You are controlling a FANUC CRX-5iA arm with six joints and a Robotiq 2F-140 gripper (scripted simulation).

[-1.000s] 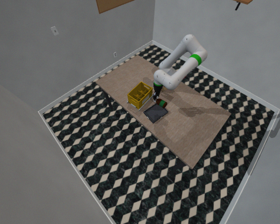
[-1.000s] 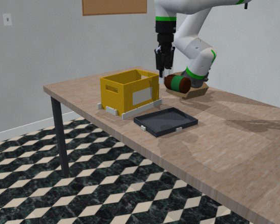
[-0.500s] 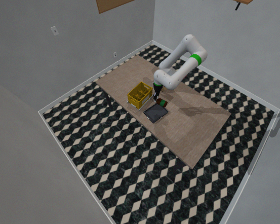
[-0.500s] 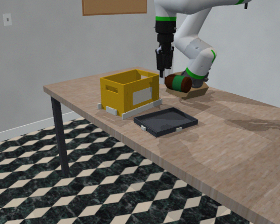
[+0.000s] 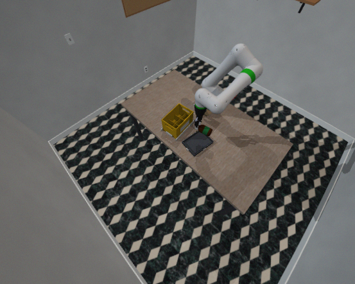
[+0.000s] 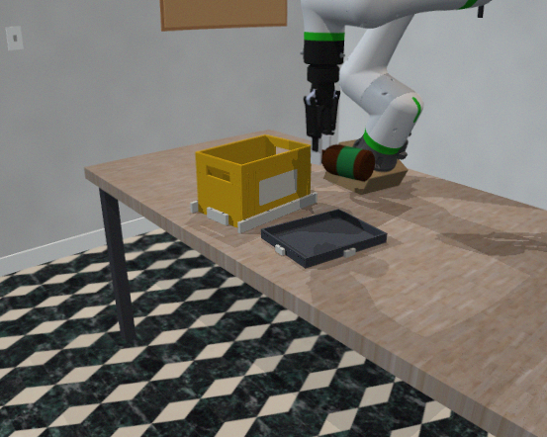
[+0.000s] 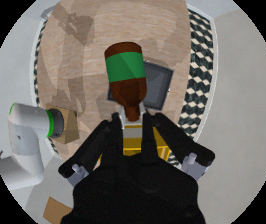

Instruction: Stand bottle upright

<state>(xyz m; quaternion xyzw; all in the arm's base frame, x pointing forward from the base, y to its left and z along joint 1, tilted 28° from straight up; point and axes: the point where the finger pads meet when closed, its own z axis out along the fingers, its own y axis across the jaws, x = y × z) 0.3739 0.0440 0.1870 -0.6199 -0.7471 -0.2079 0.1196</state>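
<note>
The bottle lies 10 mm behind my hand, 50 mm to the left of it and 20 mm below it. From my hand the other things lie so: yellow crate (20 mm ahead, 240 mm to the right, 140 mm below); then dark grey tray (30 mm ahead, 50 mm to the left, 210 mm below).
</note>
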